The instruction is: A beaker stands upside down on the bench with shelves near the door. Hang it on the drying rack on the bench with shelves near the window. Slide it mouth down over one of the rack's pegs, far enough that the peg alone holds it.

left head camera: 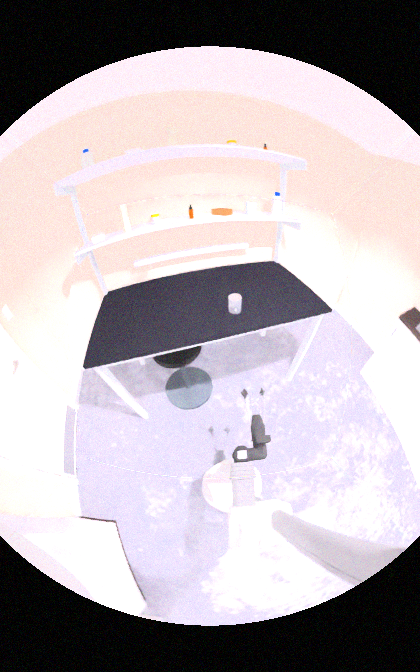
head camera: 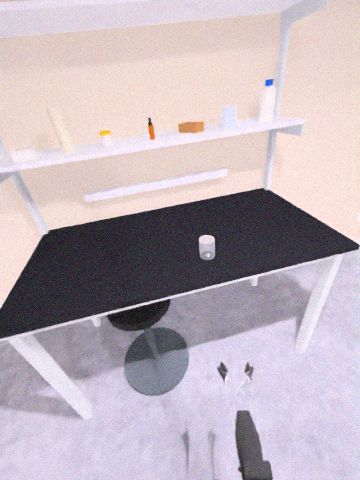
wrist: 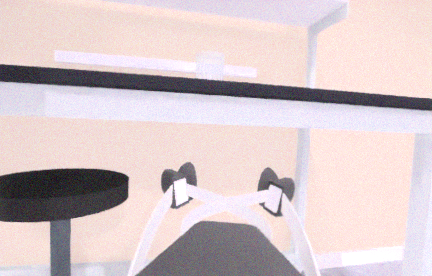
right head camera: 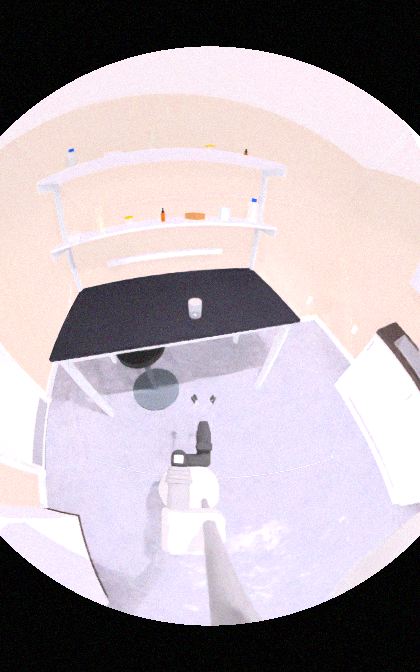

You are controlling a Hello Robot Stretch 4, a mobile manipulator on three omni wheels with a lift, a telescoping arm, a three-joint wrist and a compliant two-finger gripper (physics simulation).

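Frame: origin at the robot's base, x ahead, y left, z up, level; millimetres.
Seen in the pictures: gripper, fingertip midpoint: [head camera: 234,362] [wrist: 227,180].
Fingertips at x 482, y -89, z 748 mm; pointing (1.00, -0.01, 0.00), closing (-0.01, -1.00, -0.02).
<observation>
Offsets run from my fingertips to a thing's top centre.
A clear beaker {dx +416, dy +53, dz +229 mm} [head camera: 207,247] [left head camera: 235,304] [right head camera: 195,308] [wrist: 210,65] stands upside down on the black top of the bench [head camera: 125,250] [left head camera: 150,320] [right head camera: 120,315] [wrist: 125,82], right of its middle and nearer the front edge. My gripper [head camera: 236,372] [left head camera: 253,392] [right head camera: 203,399] [wrist: 227,180] is open with nothing between its fingers. It is in front of the bench, apart from it, and below the level of its top in the wrist view. The beaker is above and slightly left of the fingers there. The drying rack does not show in the current views.
A stool with a black seat {dx +419, dy +445, dz -115 mm} [head camera: 140,315] [wrist: 60,192] and a round base {dx +419, dy +445, dz -745 mm} [head camera: 156,361] [left head camera: 189,388] [right head camera: 156,389] stands partly under the bench, left of the gripper. Shelves [head camera: 165,145] with bottles and boxes are above the bench. A white cabinet [right head camera: 385,415] is at the right.
</observation>
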